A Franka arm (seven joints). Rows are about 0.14 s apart.
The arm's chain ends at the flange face. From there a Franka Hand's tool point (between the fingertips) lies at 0.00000 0.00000 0.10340 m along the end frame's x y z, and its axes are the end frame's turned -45 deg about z.
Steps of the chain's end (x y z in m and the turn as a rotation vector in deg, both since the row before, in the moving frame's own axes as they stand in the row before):
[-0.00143 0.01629 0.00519 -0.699 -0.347 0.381]
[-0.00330 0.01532 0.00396 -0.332 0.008 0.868]
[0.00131 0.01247 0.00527 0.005 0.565 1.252]
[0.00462 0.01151 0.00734 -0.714 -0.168 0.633]
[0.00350 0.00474 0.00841 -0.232 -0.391 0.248]
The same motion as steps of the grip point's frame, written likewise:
[-0.01387 0.01095 0.00518 -0.249 -0.740 0.381]
[-0.01358 0.00893 0.00396 -0.240 -0.229 0.868]
[-0.00717 0.01047 0.00526 -0.396 0.403 1.252]
[-0.00600 0.01210 0.00733 -0.386 -0.624 0.633]
[-0.00167 0.00562 0.00841 0.112 -0.441 0.248]

